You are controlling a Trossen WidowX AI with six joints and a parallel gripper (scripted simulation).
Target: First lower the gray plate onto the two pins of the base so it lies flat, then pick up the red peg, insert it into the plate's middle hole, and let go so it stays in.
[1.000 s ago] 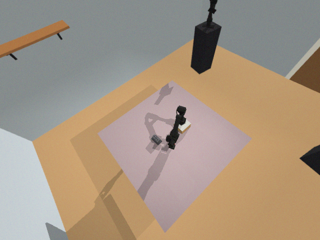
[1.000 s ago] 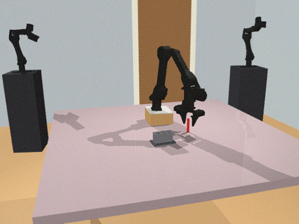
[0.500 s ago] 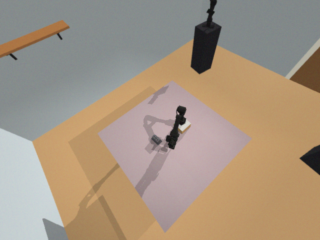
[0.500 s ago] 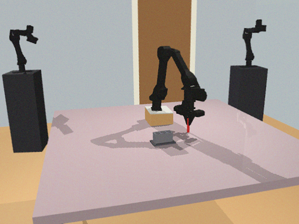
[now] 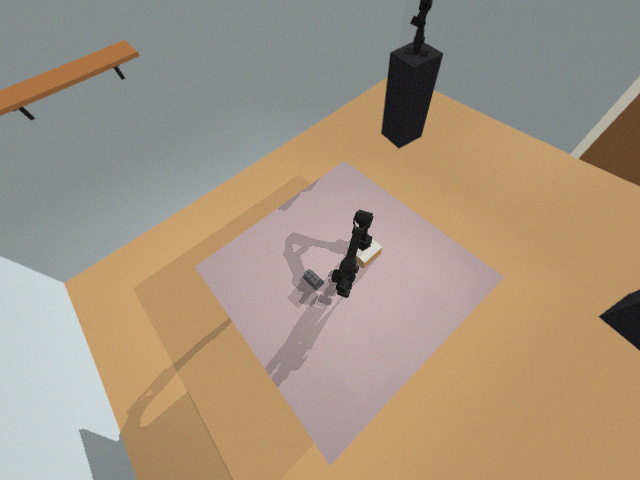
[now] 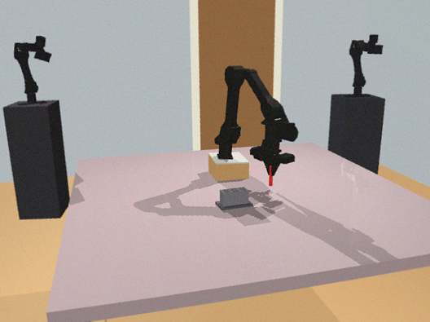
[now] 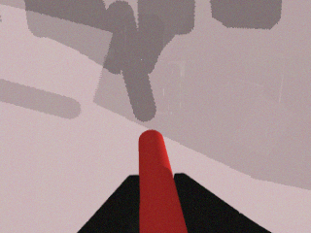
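Right now the gray plate is 17 cm to the right of my gripper tip, 14 cm ahead of it and 1 cm below it. Round my gripper tip: dark base 17 cm to the right, 14 cm ahead, 5 cm below; red peg right at my gripper tip.
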